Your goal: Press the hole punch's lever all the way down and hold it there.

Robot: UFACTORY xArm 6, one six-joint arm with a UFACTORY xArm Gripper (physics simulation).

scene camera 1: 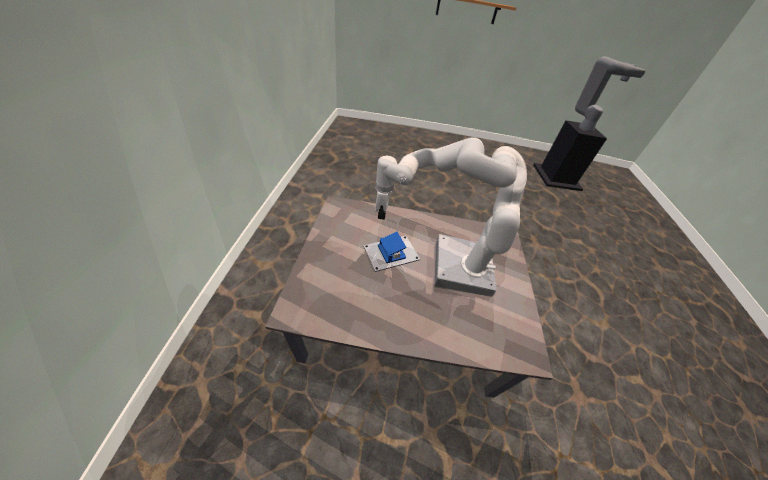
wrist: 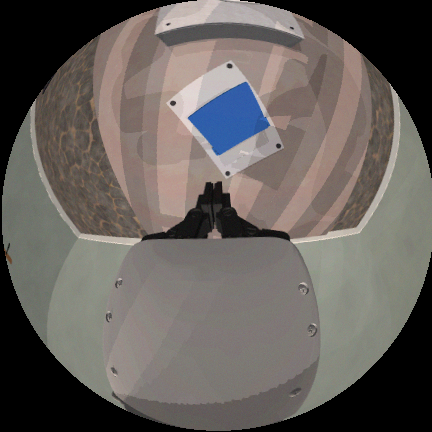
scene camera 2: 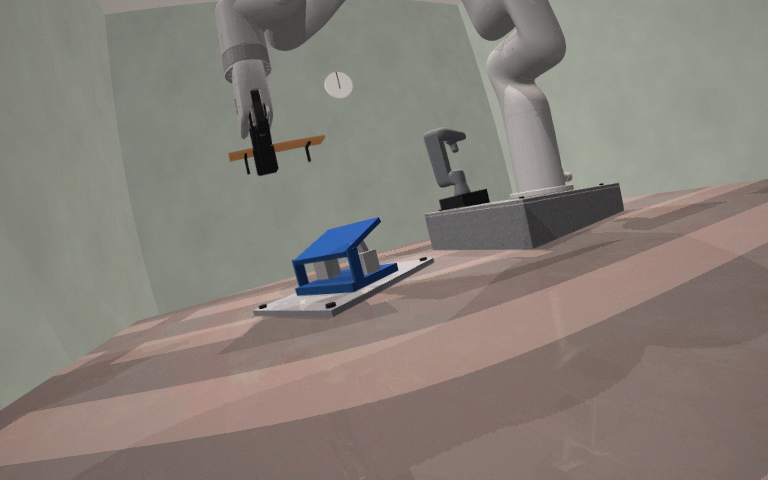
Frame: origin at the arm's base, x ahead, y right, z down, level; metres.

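Where they show: gripper, between the fingertips: [scene camera 1: 381, 218] [wrist: 214, 193] [scene camera 2: 268, 173]; arm's base, origin of its link: [scene camera 1: 473, 266] [scene camera 2: 541, 194].
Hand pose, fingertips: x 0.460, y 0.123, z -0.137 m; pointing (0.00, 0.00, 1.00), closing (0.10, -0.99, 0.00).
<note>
Each offset is from my fingertips to the top centre of the thing. "*": to the spot under its first point. Level surfaces: height alone.
The blue hole punch stands on a light grey plate @[dx -0.069, dy -0.034, dz +0.188 m] [scene camera 1: 370, 257] [scene camera 2: 283, 307] [wrist: 202, 92] with dark screws at its corners. Its flat blue lever @[dx -0.069, dy -0.034, dz +0.106 m] [scene camera 1: 393, 242] [scene camera 2: 339, 236] [wrist: 230, 119] is tilted, with the end towards the robot's base raised and the hinge end low. Pale grey blocks @[* dx -0.050, dy -0.014, dz +0.163 m] [scene camera 2: 326, 268] show under the lever in scene camera 2. My black gripper [scene camera 1: 381, 216] [scene camera 2: 267, 172] [wrist: 214, 193] is shut and empty, pointing down. It hangs well above the table, off the hinge side of the punch, and touches neither lever nor plate.
The robot's grey base block [scene camera 1: 465, 284] [scene camera 2: 478, 229] [wrist: 230, 34] stands on the striped wooden table @[dz +0.200 m] [scene camera 1: 351, 316] [scene camera 2: 396, 362], on the raised-lever side of the punch. A second grey arm on a black pedestal [scene camera 1: 573, 153] stands on the floor beyond the table.
</note>
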